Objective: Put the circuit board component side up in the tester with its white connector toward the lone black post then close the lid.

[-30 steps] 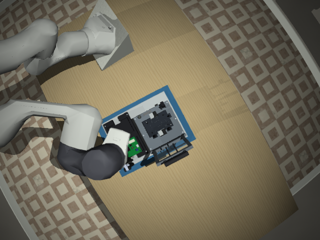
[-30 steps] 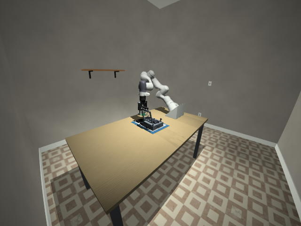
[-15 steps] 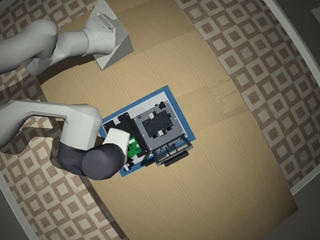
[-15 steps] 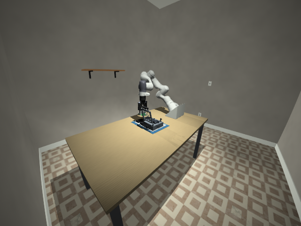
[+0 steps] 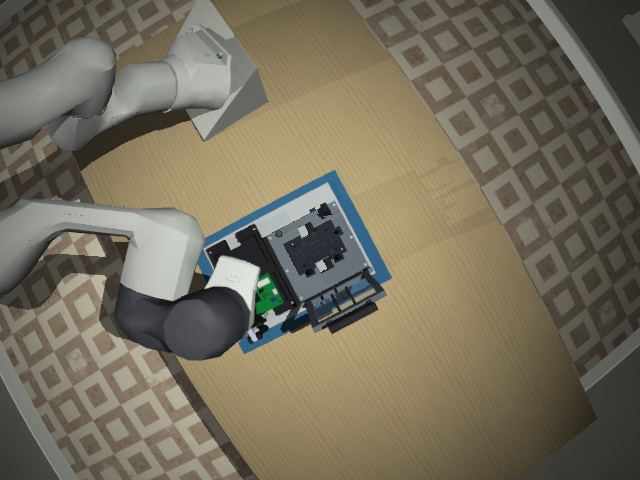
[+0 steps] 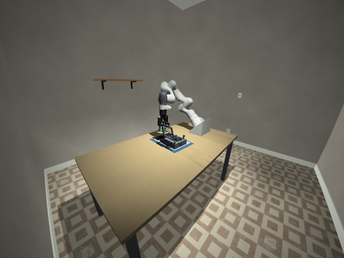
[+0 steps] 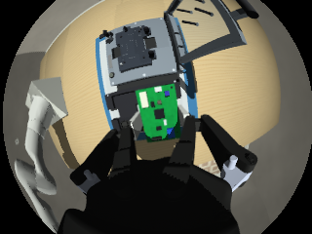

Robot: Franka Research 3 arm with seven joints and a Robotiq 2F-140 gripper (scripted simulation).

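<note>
My gripper is now 180 mm to the right of the black nest, 70 mm above it and 20 mm past it. Round my hand: green circuit board (20 mm below); black post (240 mm to the left, 80 mm behind, 50 mm below); tester lid (160 mm to the left, 100 mm ahead, 40 mm above).
</note>
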